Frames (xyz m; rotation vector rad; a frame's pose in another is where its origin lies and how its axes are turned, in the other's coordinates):
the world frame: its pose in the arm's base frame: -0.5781 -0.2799 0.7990 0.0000 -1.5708 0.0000
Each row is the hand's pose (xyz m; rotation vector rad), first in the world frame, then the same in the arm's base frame.
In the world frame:
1: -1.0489 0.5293 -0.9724 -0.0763 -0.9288 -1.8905
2: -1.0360 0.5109 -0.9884 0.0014 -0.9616 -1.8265
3: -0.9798 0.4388 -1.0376 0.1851 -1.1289 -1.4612
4: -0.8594 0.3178 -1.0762 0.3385 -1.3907 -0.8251
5: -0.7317 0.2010 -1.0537 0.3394 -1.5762 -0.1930
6: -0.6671 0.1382 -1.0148 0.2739 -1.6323 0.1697
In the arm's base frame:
1: 0.3943 0.2494 -0.2499 1.5839 -1.8570 -1.7171
2: 0.4103 0.2310 -0.2370 1.6076 -1.9307 -1.6051
3: 0.4595 0.1589 -0.1808 1.5020 -2.2982 -1.1642
4: 0.4981 0.0379 -0.0604 1.1209 -2.8067 -0.4687
5: 0.4756 -0.0789 0.0673 -0.5247 3.0708 -0.1443
6: 0.4367 -0.1417 0.1319 -0.1005 3.0367 -0.4279

